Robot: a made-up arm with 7 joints. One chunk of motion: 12 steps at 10 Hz.
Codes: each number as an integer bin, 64 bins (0 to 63) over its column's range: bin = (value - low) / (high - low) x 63, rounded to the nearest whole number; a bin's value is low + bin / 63 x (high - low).
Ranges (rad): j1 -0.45..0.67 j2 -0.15..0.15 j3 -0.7..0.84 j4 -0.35..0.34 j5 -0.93..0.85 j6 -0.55..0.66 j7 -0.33..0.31
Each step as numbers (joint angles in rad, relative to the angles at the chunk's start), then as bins.
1 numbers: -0.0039 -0.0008 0.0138 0.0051 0.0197 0.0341 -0.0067
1 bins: 25 31 29 32 34 30 32
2 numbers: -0.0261 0.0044 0.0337 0.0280 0.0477 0.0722 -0.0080
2 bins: 24 32 30 35 35 32 32
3 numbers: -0.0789 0.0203 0.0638 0.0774 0.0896 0.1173 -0.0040
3 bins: 21 36 31 39 36 35 32
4 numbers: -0.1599 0.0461 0.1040 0.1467 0.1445 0.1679 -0.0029
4 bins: 16 41 33 45 38 37 32
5 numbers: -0.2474 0.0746 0.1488 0.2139 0.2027 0.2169 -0.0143
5 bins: 11 47 35 51 40 40 31
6 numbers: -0.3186 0.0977 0.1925 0.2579 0.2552 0.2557 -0.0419
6 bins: 7 52 37 56 42 42 28
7 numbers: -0.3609 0.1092 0.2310 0.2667 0.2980 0.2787 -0.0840
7 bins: 5 54 38 56 43 43 24
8 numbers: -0.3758 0.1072 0.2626 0.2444 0.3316 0.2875 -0.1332
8 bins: 4 54 39 54 45 44 19
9 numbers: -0.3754 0.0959 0.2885 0.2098 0.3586 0.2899 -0.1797
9 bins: 4 52 40 51 46 44 15
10 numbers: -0.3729 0.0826 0.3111 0.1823 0.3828 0.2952 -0.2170
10 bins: 4 49 41 49 46 44 11
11 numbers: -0.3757 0.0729 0.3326 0.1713 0.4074 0.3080 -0.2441
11 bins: 4 47 42 48 47 45 8
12 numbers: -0.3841 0.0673 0.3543 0.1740 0.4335 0.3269 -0.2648
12 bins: 4 46 43 48 48 46 6
